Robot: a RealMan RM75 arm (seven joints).
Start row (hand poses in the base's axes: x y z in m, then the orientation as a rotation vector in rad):
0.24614 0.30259 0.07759 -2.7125 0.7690 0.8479
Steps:
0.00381 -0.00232 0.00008 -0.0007 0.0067 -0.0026
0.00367 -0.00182 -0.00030 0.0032 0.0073 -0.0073
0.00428 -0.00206 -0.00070 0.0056 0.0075 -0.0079
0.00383 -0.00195 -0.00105 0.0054 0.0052 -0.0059
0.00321 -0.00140 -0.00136 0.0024 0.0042 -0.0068
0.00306 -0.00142 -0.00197 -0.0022 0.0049 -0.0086
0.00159 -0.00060 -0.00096 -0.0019 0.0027 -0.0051
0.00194 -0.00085 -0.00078 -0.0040 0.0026 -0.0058
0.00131 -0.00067 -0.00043 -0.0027 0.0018 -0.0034
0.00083 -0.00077 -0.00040 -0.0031 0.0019 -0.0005
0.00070 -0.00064 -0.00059 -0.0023 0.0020 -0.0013
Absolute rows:
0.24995 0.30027 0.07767 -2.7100 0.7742 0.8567
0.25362 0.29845 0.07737 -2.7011 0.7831 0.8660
0.25790 0.29639 0.07667 -2.6896 0.7912 0.8758
0.26173 0.29444 0.07562 -2.6800 0.7963 0.8827
0.26494 0.29304 0.07426 -2.6727 0.8043 0.8874
0.26800 0.29162 0.07229 -2.6680 0.8177 0.8919
0.26959 0.29102 0.07133 -2.6657 0.8260 0.8942
0.27153 0.29017 0.07055 -2.6647 0.8365 0.8958
0.27284 0.28950 0.07012 -2.6644 0.8430 0.8970
0.27367 0.28873 0.06972 -2.6663 0.8461 0.8990
0.27437 0.28809 0.06913 -2.6669 0.8497 0.9011

